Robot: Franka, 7 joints.
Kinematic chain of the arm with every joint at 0, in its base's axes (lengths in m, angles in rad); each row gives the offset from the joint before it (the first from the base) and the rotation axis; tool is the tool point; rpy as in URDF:
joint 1: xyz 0 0 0.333 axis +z
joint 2: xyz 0 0 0 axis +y
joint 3: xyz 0 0 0.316 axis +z
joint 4: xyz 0.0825 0 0 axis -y
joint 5: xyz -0.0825 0 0.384 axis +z
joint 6: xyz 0 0 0 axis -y
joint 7: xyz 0.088 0 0 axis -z
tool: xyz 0 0 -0.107 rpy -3.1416 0 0
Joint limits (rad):
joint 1: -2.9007..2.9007
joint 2: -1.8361..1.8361
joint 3: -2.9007..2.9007
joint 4: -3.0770..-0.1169
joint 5: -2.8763..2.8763
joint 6: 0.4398..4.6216
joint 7: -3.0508..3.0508
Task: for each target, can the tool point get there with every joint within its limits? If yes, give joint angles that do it. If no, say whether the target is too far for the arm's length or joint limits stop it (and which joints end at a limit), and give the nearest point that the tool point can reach.
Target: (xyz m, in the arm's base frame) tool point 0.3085 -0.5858 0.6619
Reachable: yes | joints 2.1446 -1.5135 0.0710 -0.4178 0.2868 1.1156 1.7179
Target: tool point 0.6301 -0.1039 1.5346
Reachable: no: too far | nearest point 0.3972 -0.0655 1.0906 | short by 0.503 m
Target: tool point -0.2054 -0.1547 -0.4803
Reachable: no: joint limits stop it (at a limit: joint 2) | nearest point -0.2093 -0.1576 -0.3603 | short by 0.120 m
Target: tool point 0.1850 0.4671 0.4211
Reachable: yes | joints 0.3654 0.2388 1.1490 -2.2637 -1.9087 0.9230 -1.6332
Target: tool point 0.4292 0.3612 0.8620
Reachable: yes | joints -2.0514 -0.4224 2.0622 -0.6696 1.3743 1.2829 -1.5173
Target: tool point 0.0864 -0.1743 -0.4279
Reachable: no: joint limits stop it (at a limit: joint 2) | nearest point 0.0912 -0.1840 -0.3550 | short by 0.074 m
